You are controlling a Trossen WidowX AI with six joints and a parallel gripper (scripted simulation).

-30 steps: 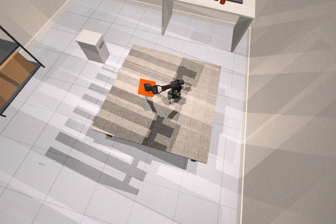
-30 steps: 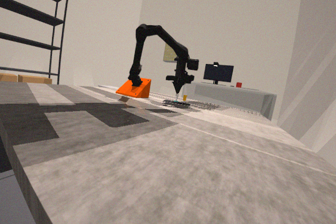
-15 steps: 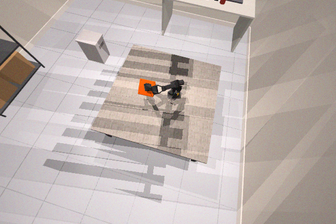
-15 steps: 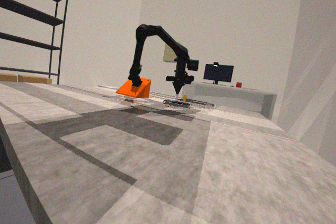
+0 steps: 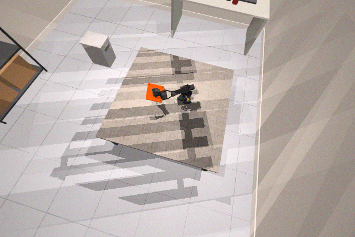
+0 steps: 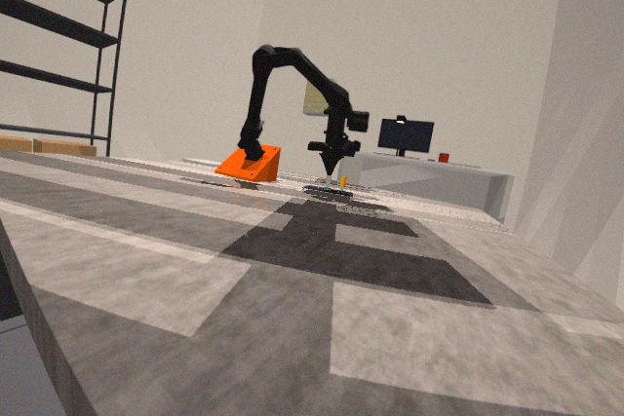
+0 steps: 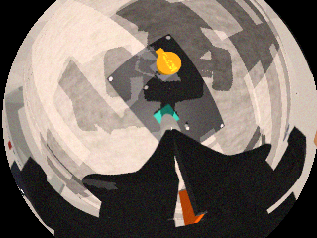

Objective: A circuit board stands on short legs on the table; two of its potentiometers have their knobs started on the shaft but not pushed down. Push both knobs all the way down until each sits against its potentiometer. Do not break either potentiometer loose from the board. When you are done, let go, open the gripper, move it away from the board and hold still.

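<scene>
My gripper tip is 20 mm above the white knob. Round my gripper tip: orange knob 60 mm ahead, 20 mm to the right, 10 mm below.
</scene>
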